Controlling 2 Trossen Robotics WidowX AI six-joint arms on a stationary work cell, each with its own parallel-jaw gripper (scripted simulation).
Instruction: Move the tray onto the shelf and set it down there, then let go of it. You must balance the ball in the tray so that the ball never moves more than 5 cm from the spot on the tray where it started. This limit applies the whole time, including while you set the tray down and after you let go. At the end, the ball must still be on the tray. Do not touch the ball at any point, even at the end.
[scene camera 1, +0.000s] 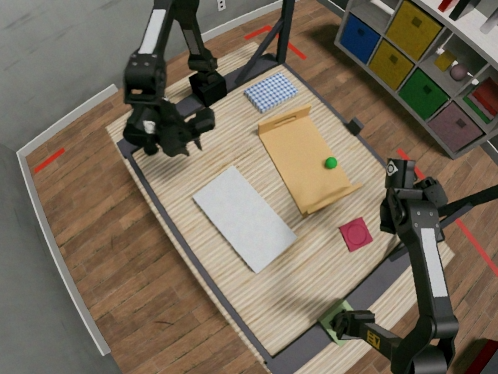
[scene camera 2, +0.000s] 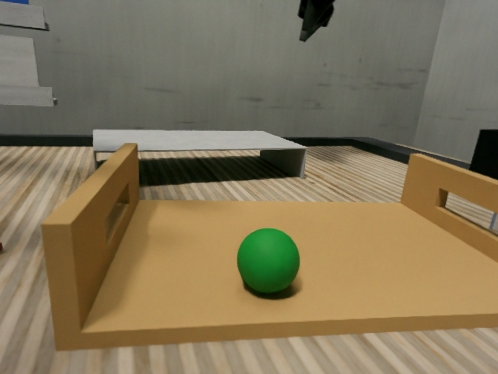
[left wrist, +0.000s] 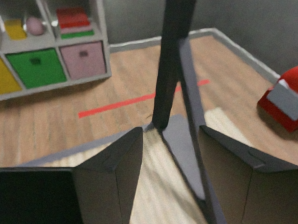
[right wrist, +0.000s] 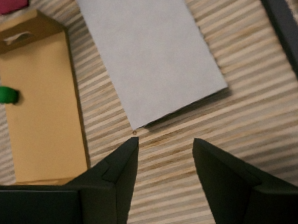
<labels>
The right gripper (scene camera 1: 196, 152): 0.67 m from the lens. A tan tray (scene camera 1: 297, 149) is 0.92 m from the lens. A low grey shelf (scene camera 1: 259, 235): 0.77 m from the lens. A red square (scene camera 1: 355, 233) is 0.89 m from the lens. The marked spots on the tan tray and the low grey shelf are 0.34 m apart.
</labels>
